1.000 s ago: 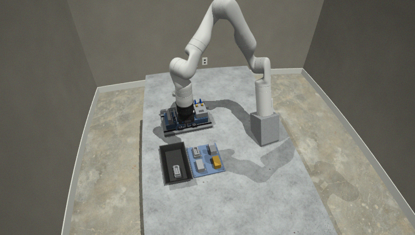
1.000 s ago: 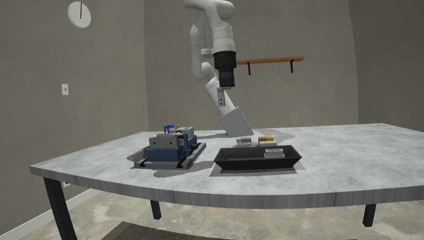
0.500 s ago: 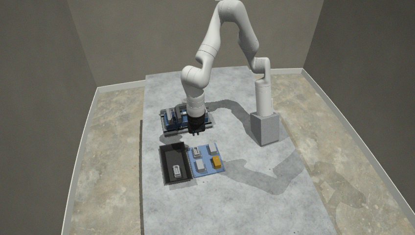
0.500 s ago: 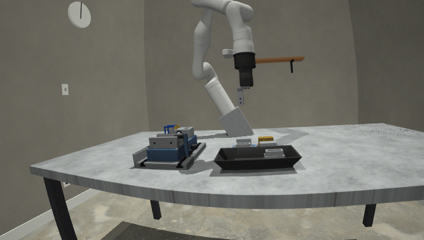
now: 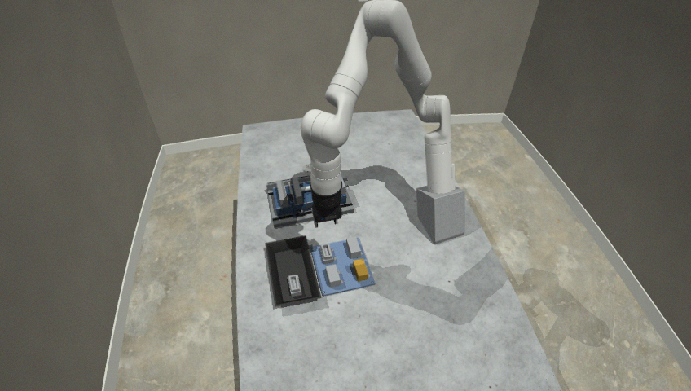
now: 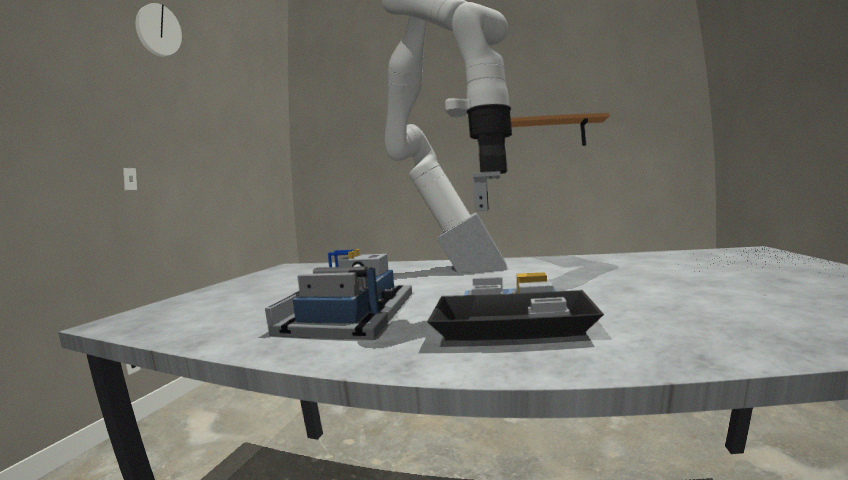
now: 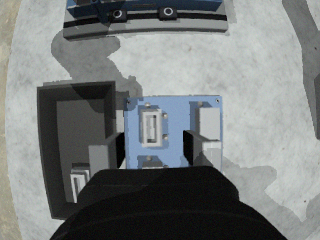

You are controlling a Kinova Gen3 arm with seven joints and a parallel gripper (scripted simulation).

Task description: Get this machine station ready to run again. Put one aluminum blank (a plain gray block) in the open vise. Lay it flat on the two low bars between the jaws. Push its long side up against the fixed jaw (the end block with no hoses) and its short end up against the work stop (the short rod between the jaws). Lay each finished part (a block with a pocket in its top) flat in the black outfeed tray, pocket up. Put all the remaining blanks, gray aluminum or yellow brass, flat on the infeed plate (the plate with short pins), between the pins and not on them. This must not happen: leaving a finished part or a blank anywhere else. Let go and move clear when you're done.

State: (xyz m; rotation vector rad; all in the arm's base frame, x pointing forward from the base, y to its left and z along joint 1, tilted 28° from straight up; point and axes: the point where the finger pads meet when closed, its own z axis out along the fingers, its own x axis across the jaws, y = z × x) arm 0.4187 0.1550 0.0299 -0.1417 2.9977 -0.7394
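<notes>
Now: the yellow brass blank 90 mm behind my hand, 80 mm to the left of it and 170 mm below it. Round my hand: vise (30 mm ahead, 260 mm to the right, 160 mm below).
</notes>
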